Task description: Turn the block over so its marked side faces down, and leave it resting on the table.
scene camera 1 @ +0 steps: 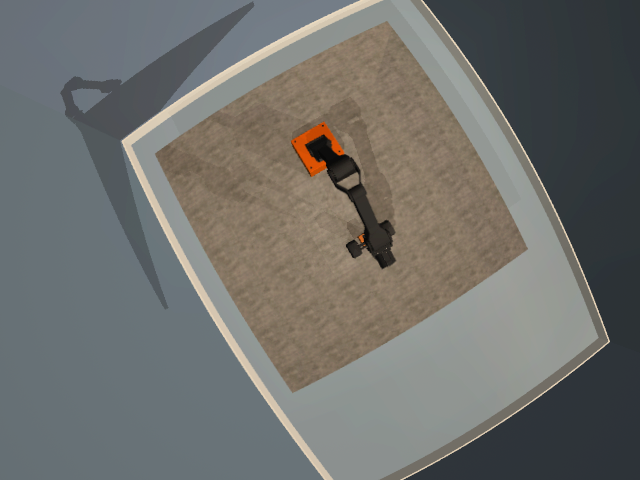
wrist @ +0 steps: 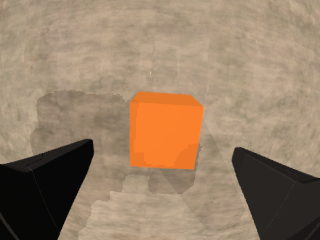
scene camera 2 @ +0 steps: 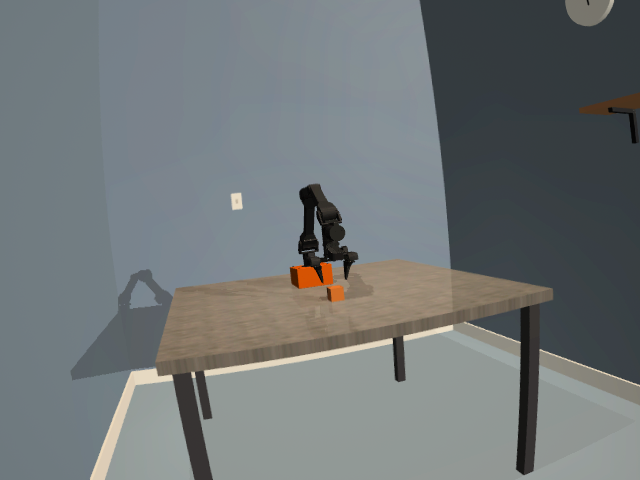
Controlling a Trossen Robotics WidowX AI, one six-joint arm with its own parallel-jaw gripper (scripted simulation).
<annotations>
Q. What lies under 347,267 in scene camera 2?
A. My gripper.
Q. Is my gripper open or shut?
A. Open.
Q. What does my gripper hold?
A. Nothing.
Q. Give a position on an orange block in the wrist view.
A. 165,127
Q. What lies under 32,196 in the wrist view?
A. My gripper.
</annotations>
